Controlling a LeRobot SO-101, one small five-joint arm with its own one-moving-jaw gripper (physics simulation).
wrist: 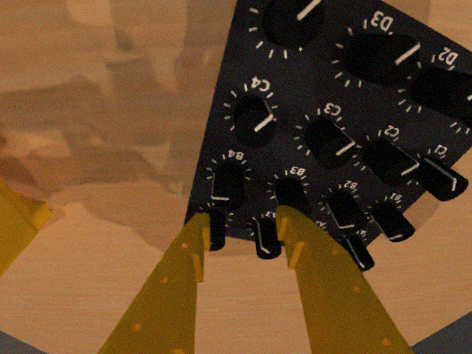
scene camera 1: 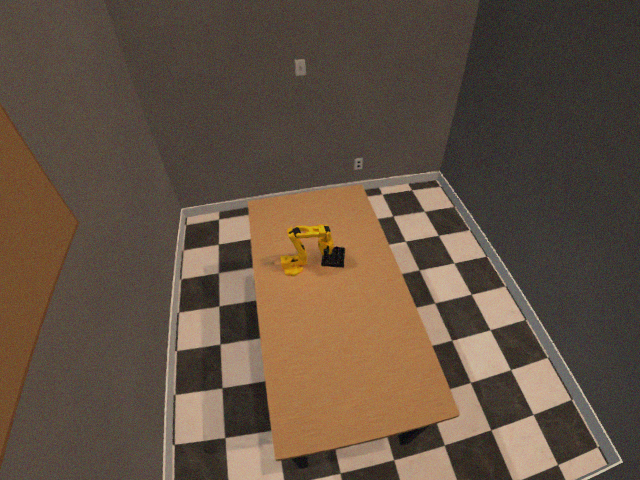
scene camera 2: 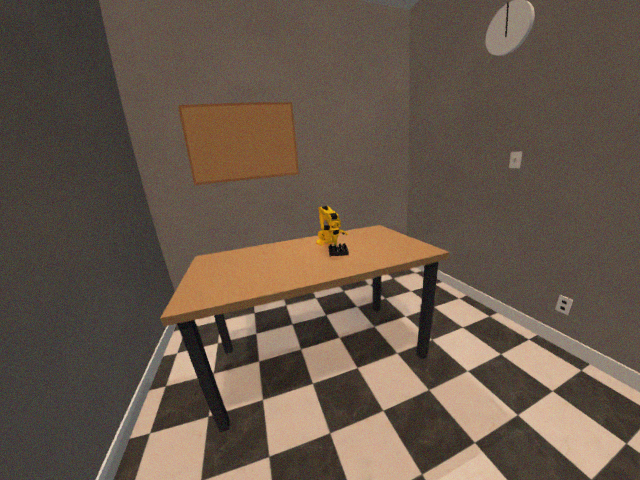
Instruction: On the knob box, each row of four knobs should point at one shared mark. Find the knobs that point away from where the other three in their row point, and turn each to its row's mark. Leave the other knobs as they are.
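Pixels of known places: hand at its tool point: (wrist: 209, 226) (scene camera 1: 323, 254) (scene camera 2: 334, 242); arm's base at its link origin: (scene camera 1: 296, 266) (scene camera 2: 325, 243).
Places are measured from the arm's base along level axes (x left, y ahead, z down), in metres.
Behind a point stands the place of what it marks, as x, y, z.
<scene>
The black knob box (scene camera 1: 333, 257) @(-0.002, 0.180, -0.023) (scene camera 2: 338, 252) @(-0.006, 0.232, -0.020) (wrist: 300, 90) @(0.043, 0.166, -0.023) lies on the table. In the wrist view, knobs C4 (wrist: 255, 120) @(0.039, 0.150, -0.038), C3 (wrist: 327, 142) @(0.032, 0.171, -0.038) and C2 (wrist: 390, 161) @(0.024, 0.196, -0.036) have lines slanting the same way; the line on C1 (wrist: 444, 180) @(0.015, 0.222, -0.037) stands at another angle. B4 (wrist: 228, 182) @(0.017, 0.142, -0.036), B2 (wrist: 345, 209) @(-0.001, 0.189, -0.034) and B1 (wrist: 393, 222) @(-0.009, 0.214, -0.035) have near-level lines. The lines on D4 (wrist: 292, 25) @(0.061, 0.157, -0.038) and D3 (wrist: 377, 57) @(0.055, 0.178, -0.038) slant alike. My gripper (wrist: 245, 216) @(0.007, 0.135, -0.047) (scene camera 1: 331, 251) (scene camera 2: 336, 244) @(0.007, 0.135, -0.047) is open at the row A side, A3 (wrist: 266, 236) @(-0.017, 0.158, -0.033) showing in its gap. The jaws partly hide A4 and B3.
The box stands on the wooden table (scene camera 1: 351, 341) @(-0.435, 0.159, 0.000) (scene camera 2: 268, 268) @(-0.392, 0.214, 0.000) in front of the yellow arm (scene camera 1: 297, 248) @(-0.031, 0.011, -0.165) (scene camera 2: 325, 222) @(-0.016, 0.034, -0.152). The box casts a shadow on the table. Beyond the table edges is a chequered floor (scene camera 1: 480, 356) (scene camera 2: 403, 372).
</scene>
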